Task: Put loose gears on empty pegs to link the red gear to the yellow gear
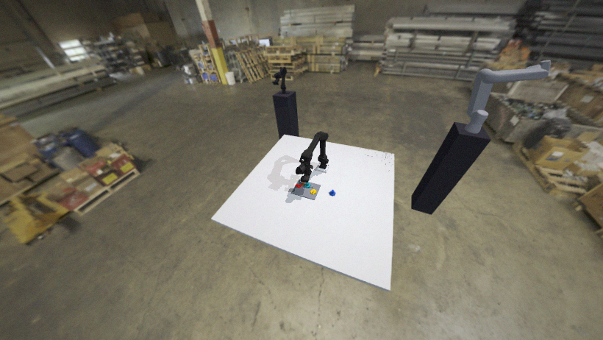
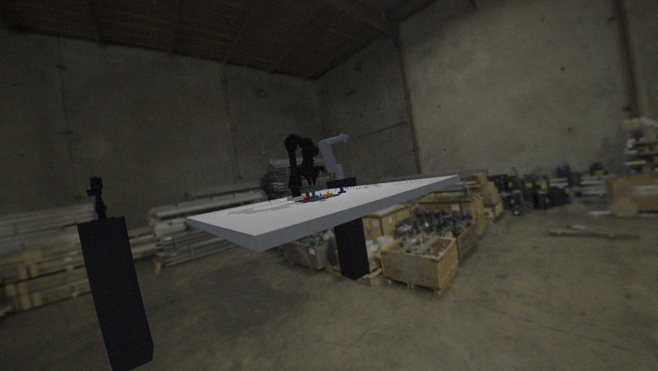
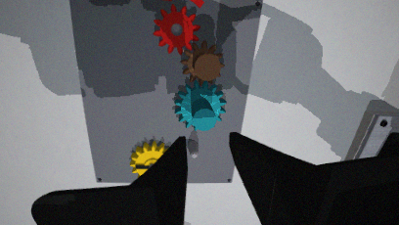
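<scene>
Now: the teal gear 60 mm below my gripper tip. Also, from my gripper tip: brown gear 60 mm below, 40 mm to the right; then yellow gear 70 mm to the left, 70 mm below, 40 mm ahead; then red gear 70 mm to the right, 70 mm below, 30 mm ahead.
</scene>
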